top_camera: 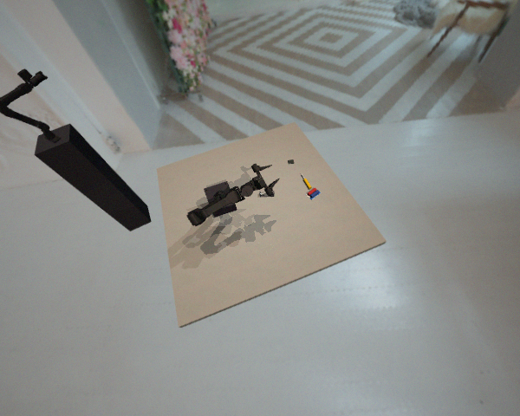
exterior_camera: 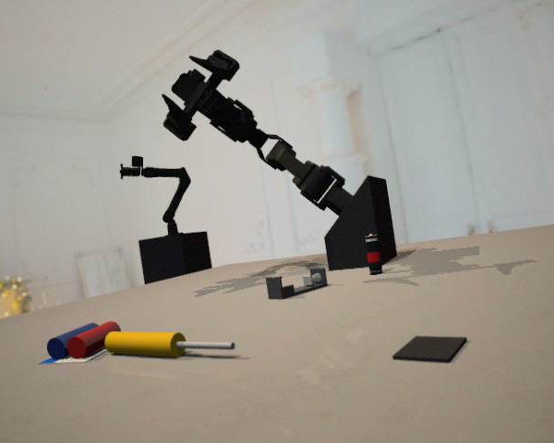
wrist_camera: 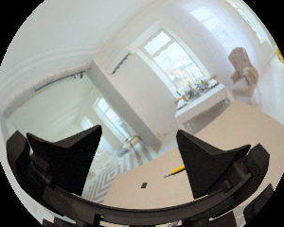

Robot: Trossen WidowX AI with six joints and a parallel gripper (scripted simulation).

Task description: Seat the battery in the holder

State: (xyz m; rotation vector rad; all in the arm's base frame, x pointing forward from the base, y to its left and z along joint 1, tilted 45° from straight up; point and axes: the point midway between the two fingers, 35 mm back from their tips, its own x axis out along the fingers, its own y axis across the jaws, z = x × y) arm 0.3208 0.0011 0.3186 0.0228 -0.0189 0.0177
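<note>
My gripper tip is now 120 mm past the battery, 280 mm to the right of it and 370 mm above it. Also, from my gripper tip: flat black square: 310 mm ahead, 360 mm to the left, 400 mm below; then yellow-handled screwdriver: 300 mm ahead, 130 mm to the left, 390 mm below.
</note>
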